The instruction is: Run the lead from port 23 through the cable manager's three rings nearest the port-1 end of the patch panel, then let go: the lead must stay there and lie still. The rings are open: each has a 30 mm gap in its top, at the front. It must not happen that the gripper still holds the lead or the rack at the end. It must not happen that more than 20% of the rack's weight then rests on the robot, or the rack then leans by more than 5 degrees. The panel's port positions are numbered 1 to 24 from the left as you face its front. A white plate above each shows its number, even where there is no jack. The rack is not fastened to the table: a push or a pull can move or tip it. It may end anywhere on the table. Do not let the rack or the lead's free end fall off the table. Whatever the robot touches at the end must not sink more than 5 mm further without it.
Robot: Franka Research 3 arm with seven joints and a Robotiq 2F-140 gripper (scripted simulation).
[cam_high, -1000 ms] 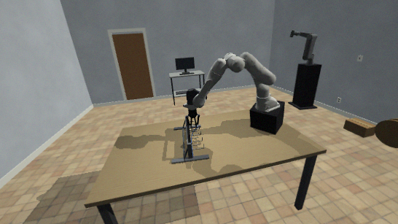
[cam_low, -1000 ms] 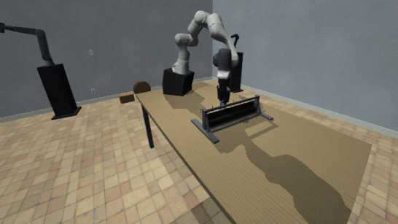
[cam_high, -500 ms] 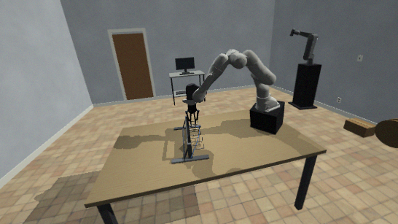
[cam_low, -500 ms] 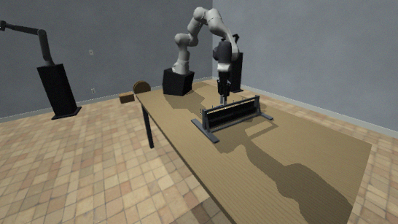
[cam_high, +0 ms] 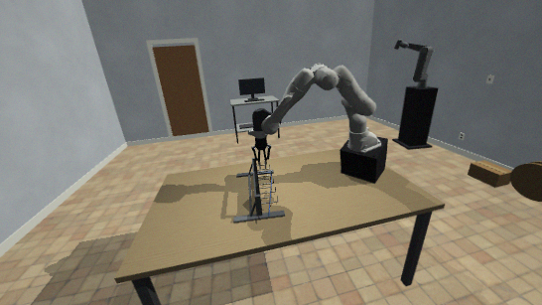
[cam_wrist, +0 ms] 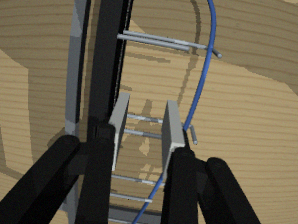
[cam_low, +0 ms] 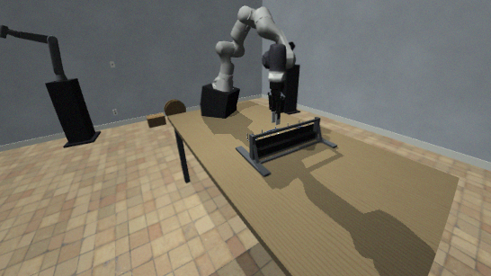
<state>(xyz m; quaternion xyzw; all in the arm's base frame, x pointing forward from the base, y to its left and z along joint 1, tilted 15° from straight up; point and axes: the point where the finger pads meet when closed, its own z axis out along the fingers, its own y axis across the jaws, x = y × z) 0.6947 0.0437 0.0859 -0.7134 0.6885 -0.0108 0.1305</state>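
My gripper is now 5 cm short of the rack, 5 cm to the right of it and 11 cm above it.
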